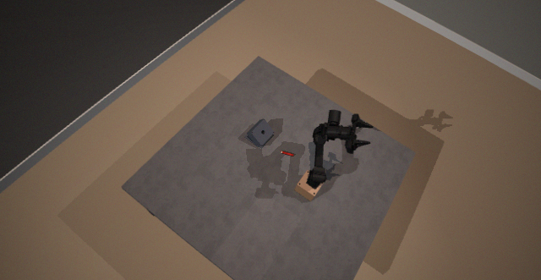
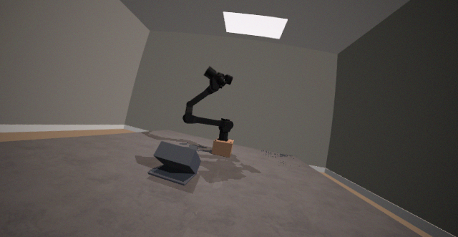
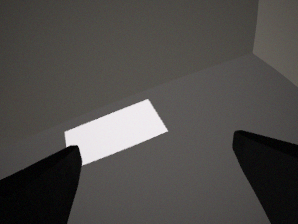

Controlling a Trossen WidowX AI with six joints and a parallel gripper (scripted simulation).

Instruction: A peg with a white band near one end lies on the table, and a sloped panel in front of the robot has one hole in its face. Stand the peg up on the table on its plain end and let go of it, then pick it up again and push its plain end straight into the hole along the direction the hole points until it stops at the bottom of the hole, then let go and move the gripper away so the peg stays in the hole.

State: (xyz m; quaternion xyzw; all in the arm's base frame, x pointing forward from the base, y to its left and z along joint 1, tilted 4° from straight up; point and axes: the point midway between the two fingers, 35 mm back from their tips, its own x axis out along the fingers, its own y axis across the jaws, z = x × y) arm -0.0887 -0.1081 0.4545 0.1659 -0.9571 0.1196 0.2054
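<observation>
Right now my gripper tip is 55 cm above the peg, 35 cm short of it and 6 cm to the right of it. From my gripper tip the other things lie so: sloped panel: 53 cm ahead, 51 cm below, 8 cm to the left.
</observation>
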